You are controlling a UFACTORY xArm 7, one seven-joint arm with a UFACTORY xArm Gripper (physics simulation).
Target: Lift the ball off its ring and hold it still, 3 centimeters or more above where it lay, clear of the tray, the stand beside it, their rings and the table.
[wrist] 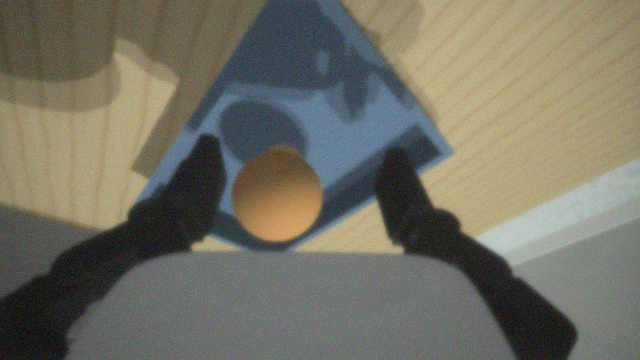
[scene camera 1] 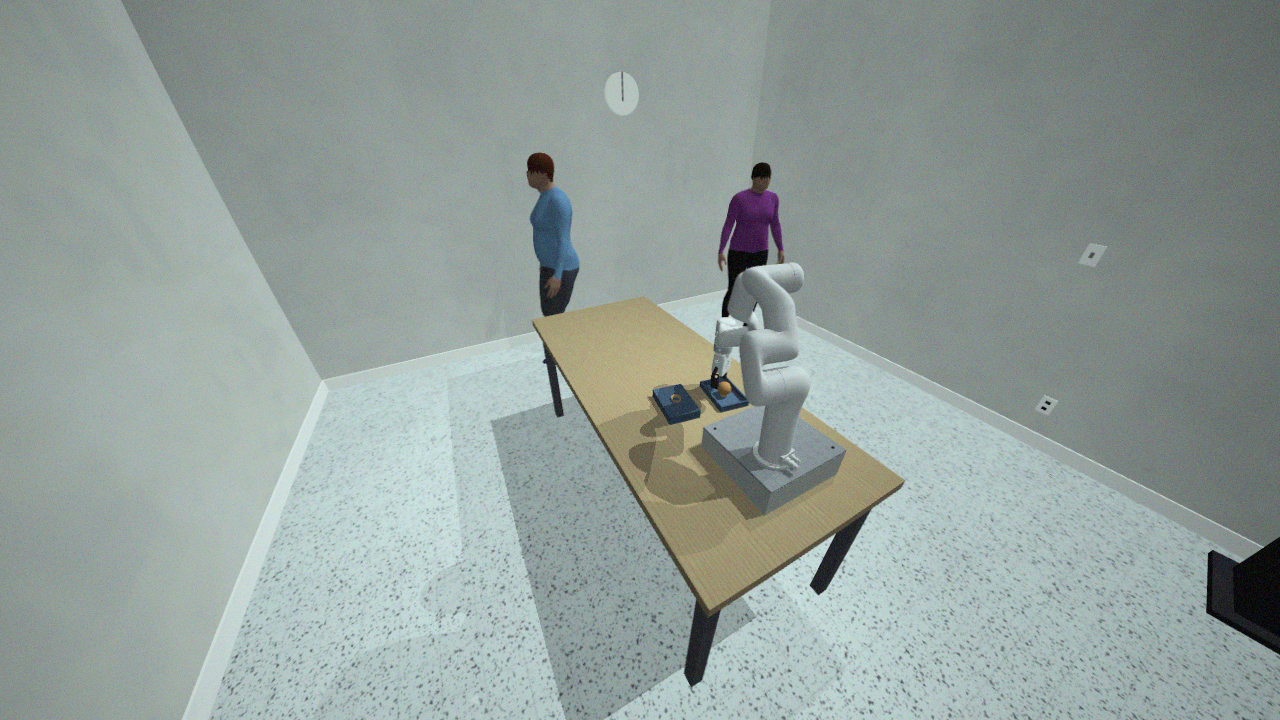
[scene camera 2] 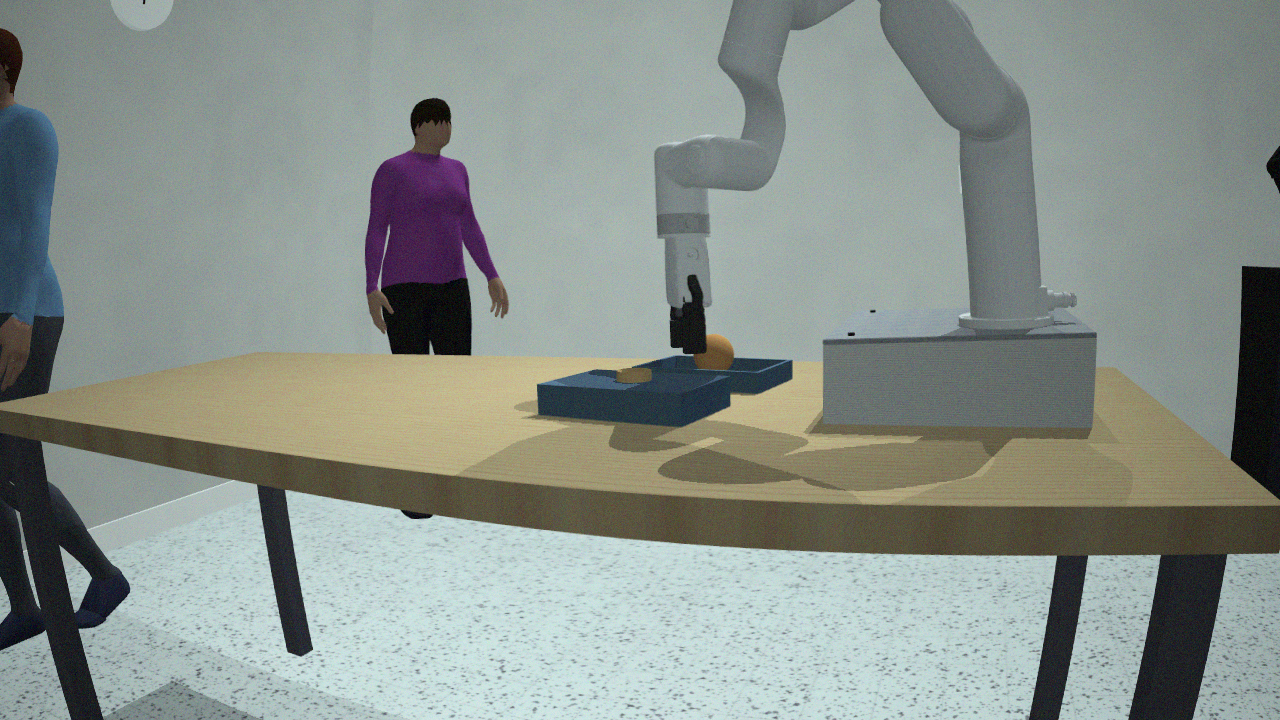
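Pixels of known places: gripper, between the fingertips: (wrist: 304, 162) (scene camera 1: 718, 382) (scene camera 2: 687, 350); arm's base, origin of its link: (scene camera 1: 773, 455) (scene camera 2: 1006, 323).
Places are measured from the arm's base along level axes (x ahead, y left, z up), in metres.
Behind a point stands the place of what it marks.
The orange ball (scene camera 1: 725, 388) @(z -0.047, x 0.377, y -0.183 m) (scene camera 2: 715, 352) @(z -0.057, x 0.389, y -0.170 m) (wrist: 278, 194) @(z -0.045, x 0.417, y -0.191 m) rests on its ring inside the blue tray (scene camera 1: 735, 406) @(z -0.090, x 0.304, y -0.173 m) (scene camera 2: 776, 373) @(z -0.086, x 0.304, y -0.171 m) (wrist: 360, 97) @(z -0.101, x 0.464, y -0.221 m); a sliver of the ring (wrist: 283, 149) @(z -0.077, x 0.420, y -0.190 m) shows in the wrist view. My gripper (scene camera 2: 688, 349) @(z -0.058, x 0.433, y -0.199 m) (wrist: 304, 162) @(z -0.058, x 0.433, y -0.199 m) is open and points down. In the wrist view its fingers stand on either side of the ball, which lies nearer the left finger. In scene camera 2 the fingertips overlap the ball's left edge and stand low by it; I cannot tell whether they touch. The blue stand (scene camera 1: 677, 408) @(z -0.066, x 0.408, y 0.047 m) (scene camera 2: 617, 402) @(z -0.081, x 0.459, y 0.083 m) beside the tray bears an empty tan ring (scene camera 1: 675, 398) @(z -0.067, x 0.463, y 0.013 m) (scene camera 2: 633, 375) @(z -0.058, x 0.452, y 0.035 m).
The arm's grey base box (scene camera 1: 760, 474) @(z 0.000, x -0.028, y 0.093 m) (scene camera 2: 957, 380) @(z -0.053, x 0.077, y 0.100 m) stands on the wooden table (scene camera 1: 608, 358) @(z -0.103, x 0.948, y 0.053 m) (scene camera 2: 358, 394) @(z -0.103, x 0.894, y -0.051 m), near the tray. A person in blue (scene camera 1: 552, 223) (scene camera 2: 26, 205) and a person in purple (scene camera 1: 753, 219) (scene camera 2: 420, 219) stand beyond the table.
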